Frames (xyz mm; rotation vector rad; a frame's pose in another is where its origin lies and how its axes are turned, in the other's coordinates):
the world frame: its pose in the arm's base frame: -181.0 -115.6 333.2 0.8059 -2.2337 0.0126
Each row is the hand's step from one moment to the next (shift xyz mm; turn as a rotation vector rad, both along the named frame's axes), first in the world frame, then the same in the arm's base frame.
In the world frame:
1: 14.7 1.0 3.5 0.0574 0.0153 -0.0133
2: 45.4 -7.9 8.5 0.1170 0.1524 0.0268
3: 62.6 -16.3 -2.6 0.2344 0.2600 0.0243
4: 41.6 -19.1 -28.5 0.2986 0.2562 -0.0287
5: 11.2 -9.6 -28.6 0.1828 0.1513 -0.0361
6: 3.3 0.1 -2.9 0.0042 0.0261 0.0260
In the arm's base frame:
1: -10.5 -8.1 7.3 -0.0298 -0.0158 0.0507
2: -24.9 -33.2 21.9 -0.1627 0.0518 0.0920
3: -22.0 -46.6 39.2 -0.2818 0.0747 0.1952
4: 7.4 -31.0 43.5 -0.2788 0.0496 0.2746
5: 18.0 -6.8 25.8 -0.1556 0.0304 0.1802
6: 0.1 -1.0 4.3 -0.0335 0.0123 -0.0100

